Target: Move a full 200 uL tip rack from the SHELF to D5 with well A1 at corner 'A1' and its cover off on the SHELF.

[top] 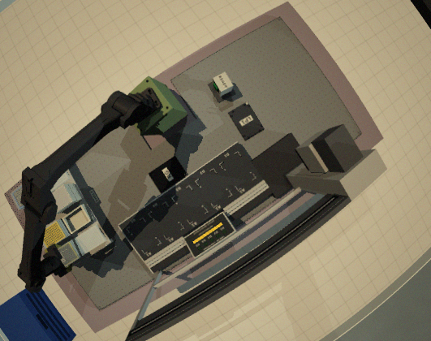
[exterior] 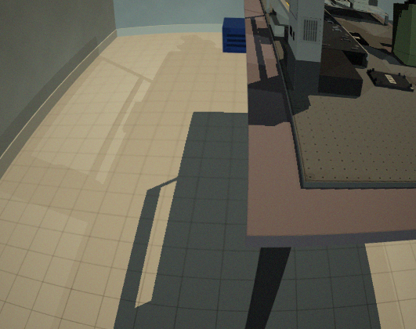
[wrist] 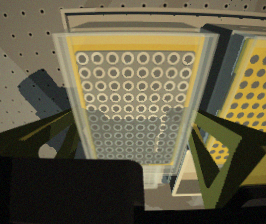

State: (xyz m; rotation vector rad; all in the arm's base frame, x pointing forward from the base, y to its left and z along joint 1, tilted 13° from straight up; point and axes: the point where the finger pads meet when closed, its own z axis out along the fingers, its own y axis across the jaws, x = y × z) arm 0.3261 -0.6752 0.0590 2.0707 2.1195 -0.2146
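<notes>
My hand is 10 mm past the yellow tip rack, 10 mm to the right of it and 10 mm above it. From my hand the other things lie so: shelf: 160 mm behind, 60 mm to the left, 60 mm below; then pale sealed block: 220 mm behind, 130 mm to the left; then tan reservoir: 110 mm behind, 130 mm to the left, 50 mm below.
</notes>
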